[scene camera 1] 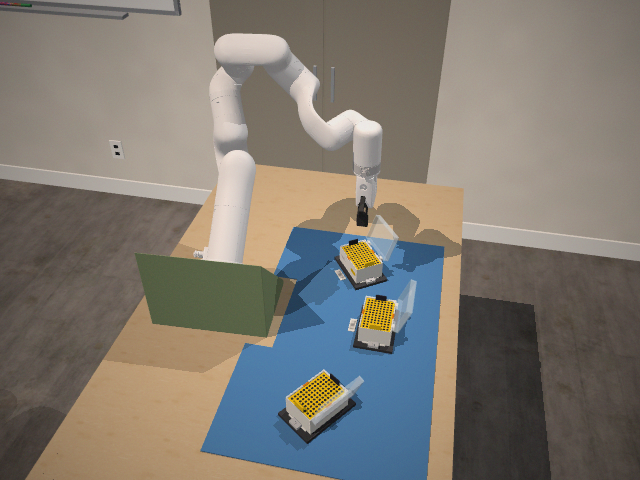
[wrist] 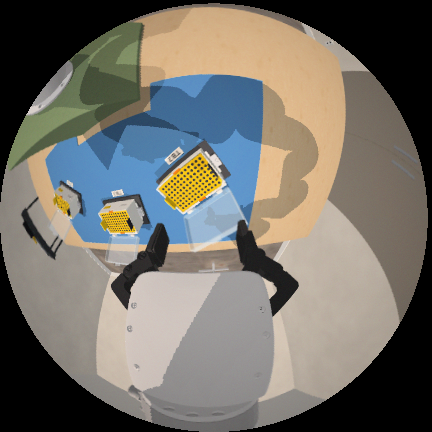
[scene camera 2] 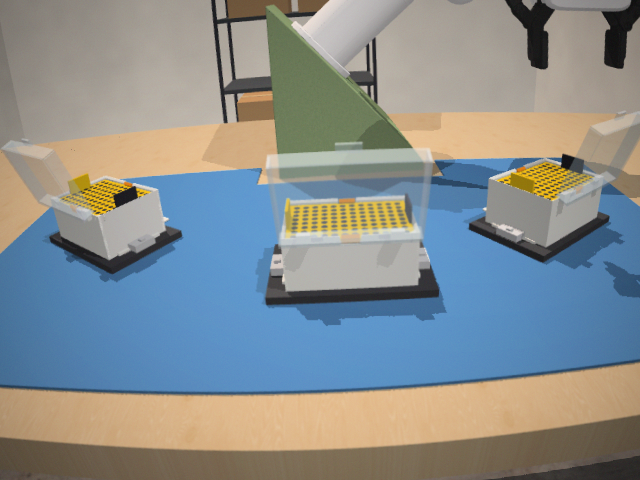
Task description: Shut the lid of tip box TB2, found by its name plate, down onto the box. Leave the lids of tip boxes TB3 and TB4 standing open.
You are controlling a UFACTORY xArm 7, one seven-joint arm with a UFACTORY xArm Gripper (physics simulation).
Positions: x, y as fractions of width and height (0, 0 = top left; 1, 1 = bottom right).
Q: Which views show the gripper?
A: Scene camera 1, the wrist view and scene camera 2: all of them.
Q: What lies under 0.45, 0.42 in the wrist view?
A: A tip box.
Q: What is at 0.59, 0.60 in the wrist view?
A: The gripper.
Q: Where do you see a tip box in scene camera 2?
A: At 0.85, 0.37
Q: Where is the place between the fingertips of the gripper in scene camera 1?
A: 0.57, 0.45
